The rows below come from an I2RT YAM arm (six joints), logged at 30 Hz.
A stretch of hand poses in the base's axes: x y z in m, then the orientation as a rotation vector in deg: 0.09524, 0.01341, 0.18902, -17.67, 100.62, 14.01; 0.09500, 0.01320, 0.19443, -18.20, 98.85, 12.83; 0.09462, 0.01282, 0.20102, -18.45, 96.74, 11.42; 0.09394, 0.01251, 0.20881, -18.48, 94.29, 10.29; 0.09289, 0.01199, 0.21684, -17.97, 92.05, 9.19; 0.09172, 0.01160, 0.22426, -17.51, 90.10, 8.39; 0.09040, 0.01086, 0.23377, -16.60, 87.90, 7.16; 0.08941, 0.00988, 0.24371, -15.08, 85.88, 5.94; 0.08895, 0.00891, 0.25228, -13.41, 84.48, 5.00; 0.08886, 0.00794, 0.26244, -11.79, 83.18, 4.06; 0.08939, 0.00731, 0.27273, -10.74, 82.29, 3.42; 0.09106, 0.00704, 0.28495, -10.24, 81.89, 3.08; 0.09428, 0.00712, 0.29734, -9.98, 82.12, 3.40
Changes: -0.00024, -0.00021, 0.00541, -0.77, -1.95, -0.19; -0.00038, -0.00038, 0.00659, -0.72, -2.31, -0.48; -0.00068, -0.00031, 0.00779, -0.37, -2.59, -0.44; -0.00105, -0.00052, 0.00803, -0.07, -2.38, -0.80; -0.00117, -0.00039, 0.00742, 0.05, -2.05, -0.62; -0.00132, -0.00074, 0.00951, 0.09, -2.36, -1.16; -0.00099, -0.00098, 0.00994, 0.47, -2.19, -1.56; -0.00046, -0.00097, 0.00857, 0.68, -1.53, -1.54; -0.00009, -0.00097, 0.01016, 0.64, -1.42, -1.52; 0.00053, -0.00063, 0.01029, 0.40, -0.96, -1.01; 0.00167, -0.00027, 0.01222, 0.17, -0.44, -0.51; 0.00322, 0.00008, 0.01239, 0.36, 0.25, 0.05
